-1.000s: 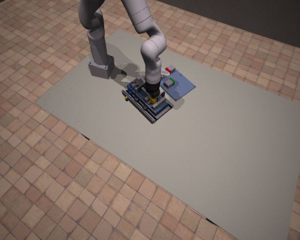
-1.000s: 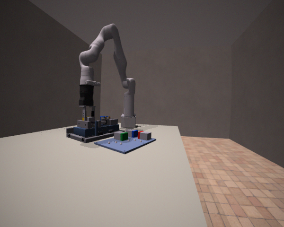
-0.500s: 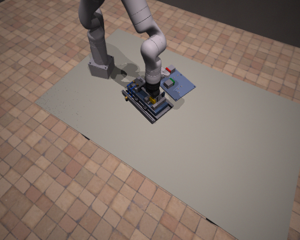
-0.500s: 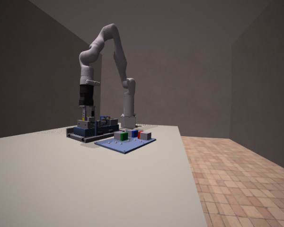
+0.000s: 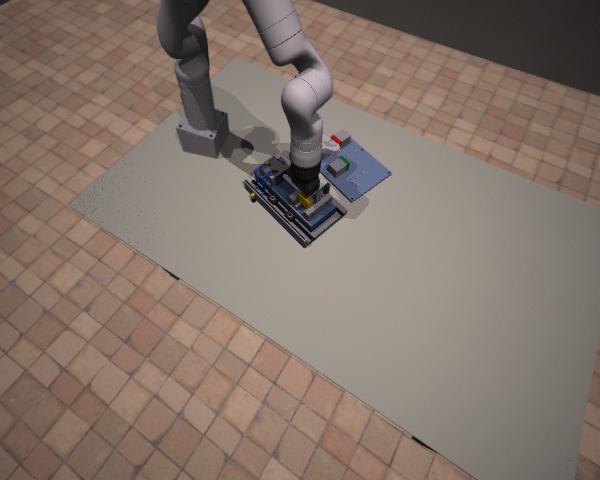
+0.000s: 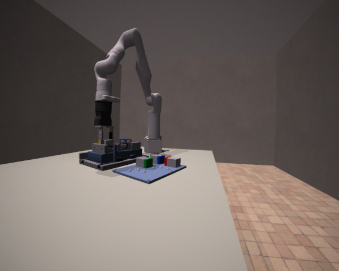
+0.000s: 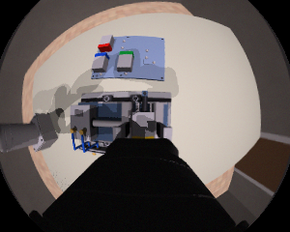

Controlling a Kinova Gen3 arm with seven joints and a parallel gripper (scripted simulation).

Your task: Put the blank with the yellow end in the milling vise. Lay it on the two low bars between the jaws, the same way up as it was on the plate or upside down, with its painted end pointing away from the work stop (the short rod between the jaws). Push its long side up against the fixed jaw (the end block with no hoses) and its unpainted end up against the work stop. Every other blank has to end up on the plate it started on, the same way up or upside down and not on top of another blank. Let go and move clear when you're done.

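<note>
My gripper is now 40 mm above the yellow-ended blank. Round my hand: green-ended blank (40 mm behind, 190 mm to the left, 110 mm below); then fixed jaw (30 mm ahead, 60 mm below); then milling vise (70 mm behind, 10 mm to the left, 90 mm below).
</note>
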